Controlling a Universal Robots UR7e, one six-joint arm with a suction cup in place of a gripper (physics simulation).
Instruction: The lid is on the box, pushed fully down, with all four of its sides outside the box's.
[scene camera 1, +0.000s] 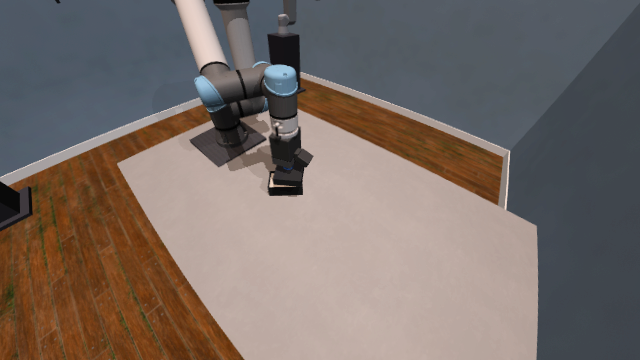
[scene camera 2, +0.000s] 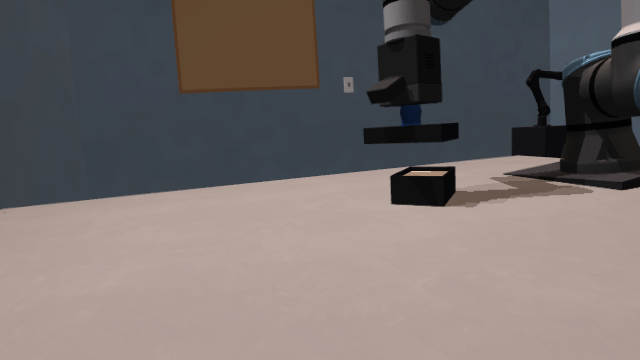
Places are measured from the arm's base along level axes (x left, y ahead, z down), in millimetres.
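Pixels of known places: end effector, tool point: (scene camera 1: 288, 168) (scene camera 2: 411, 132); arm's base, origin of the base link: (scene camera 1: 232, 137) (scene camera 2: 600, 168).
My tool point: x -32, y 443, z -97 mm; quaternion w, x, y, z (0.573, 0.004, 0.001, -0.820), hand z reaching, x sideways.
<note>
For each thing: its middle in the pictures, then the offset to it from my tool point. Level surfaces: height alone.
- black box, body centre: (scene camera 2: 425, 184) (scene camera 1: 286, 182) dx +1, dy -24, dz +91 mm
- black lid, body centre: (scene camera 2: 411, 133) (scene camera 1: 290, 168) dx +5, dy +4, dz +1 mm
- table top, its level: dz +115 mm
The black box (scene camera 1: 286, 191) (scene camera 2: 419, 190) stands open on the light table top, with a pale filling showing inside its rim. My suction gripper (scene camera 1: 287, 168) (scene camera 2: 411, 123) is shut on the black lid (scene camera 1: 288, 176) (scene camera 2: 411, 134) and holds it above the box, with a clear gap between them in the scene camera 2 view. The lid is about level there and reaches out past the box's left side. In the scene camera 1 view the lid covers the back part of the box and looks slightly turned against it. The lid's underside is hidden.
The arm's dark base plate (scene camera 1: 212, 150) (scene camera 2: 600, 178) lies behind the box in the scene camera 1 view and to its right in the scene camera 2 view. A black pedestal (scene camera 1: 284, 50) (scene camera 2: 535, 141) stands farther back. The table top (scene camera 1: 375, 250) (scene camera 2: 250, 275) extends around the box.
</note>
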